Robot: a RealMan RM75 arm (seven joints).
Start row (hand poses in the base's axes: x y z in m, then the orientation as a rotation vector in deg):
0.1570 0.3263 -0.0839 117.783 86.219 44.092
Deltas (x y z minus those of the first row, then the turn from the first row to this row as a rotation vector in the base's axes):
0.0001 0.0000 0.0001 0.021 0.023 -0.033
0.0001 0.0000 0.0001 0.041 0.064 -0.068
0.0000 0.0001 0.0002 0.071 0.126 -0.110
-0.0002 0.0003 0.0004 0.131 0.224 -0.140
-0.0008 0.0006 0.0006 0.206 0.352 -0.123
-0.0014 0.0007 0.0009 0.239 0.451 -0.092
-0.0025 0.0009 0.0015 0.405 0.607 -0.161
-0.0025 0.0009 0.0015 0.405 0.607 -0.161
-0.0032 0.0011 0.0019 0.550 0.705 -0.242
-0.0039 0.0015 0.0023 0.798 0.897 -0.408
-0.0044 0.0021 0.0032 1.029 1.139 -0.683
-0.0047 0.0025 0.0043 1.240 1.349 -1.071
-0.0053 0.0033 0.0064 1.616 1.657 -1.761
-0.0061 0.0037 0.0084 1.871 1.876 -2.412
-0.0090 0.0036 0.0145 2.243 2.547 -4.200
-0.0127 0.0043 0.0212 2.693 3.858 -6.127
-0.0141 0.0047 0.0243 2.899 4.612 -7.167
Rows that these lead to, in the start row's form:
0.1571 0.3263 -0.0838 117.834 86.192 44.077
0.1571 0.3263 -0.0838 117.897 86.173 44.044
0.1570 0.3264 -0.0837 117.986 86.155 43.998
0.1568 0.3266 -0.0835 118.115 86.169 43.951
0.1562 0.3269 -0.0833 118.246 86.251 43.907
0.1556 0.3270 -0.0830 118.319 86.336 43.858
0.1545 0.3272 -0.0824 118.587 86.327 43.838
0.1545 0.3272 -0.0824 118.587 86.327 43.838
0.1538 0.3274 -0.0820 118.808 86.274 43.847
0.1531 0.3278 -0.0816 119.219 86.164 43.830
0.1526 0.3284 -0.0807 119.717 85.956 43.709
0.1523 0.3288 -0.0796 120.245 85.602 43.555
0.1517 0.3296 -0.0775 121.138 84.933 43.340
0.1509 0.3300 -0.0755 121.855 84.270 43.112
0.1480 0.3299 -0.0694 123.610 82.502 42.116
0.1443 0.3306 -0.0627 125.906 80.866 40.517
0.1429 0.3310 -0.0596 127.134 79.995 39.568

